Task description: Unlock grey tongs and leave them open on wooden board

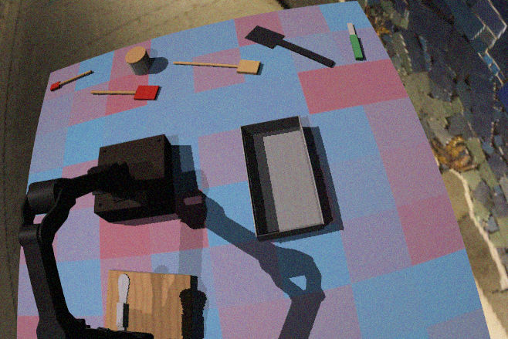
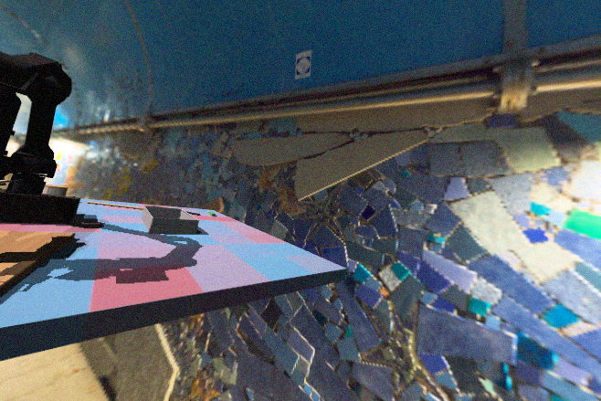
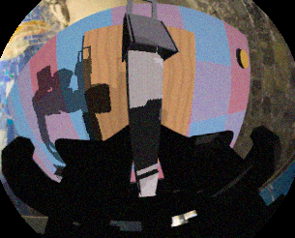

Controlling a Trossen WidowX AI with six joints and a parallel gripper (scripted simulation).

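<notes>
The wooden board is 100 mm below my gripper tip. The rest, counted from my gripper tip: roasting tin 450 mm ahead, 320 mm to the left, 80 mm below; black spatula 620 mm ahead, 780 mm to the left, 100 mm below; red spatula 70 mm ahead, 790 mm to the left, 100 mm below.
</notes>
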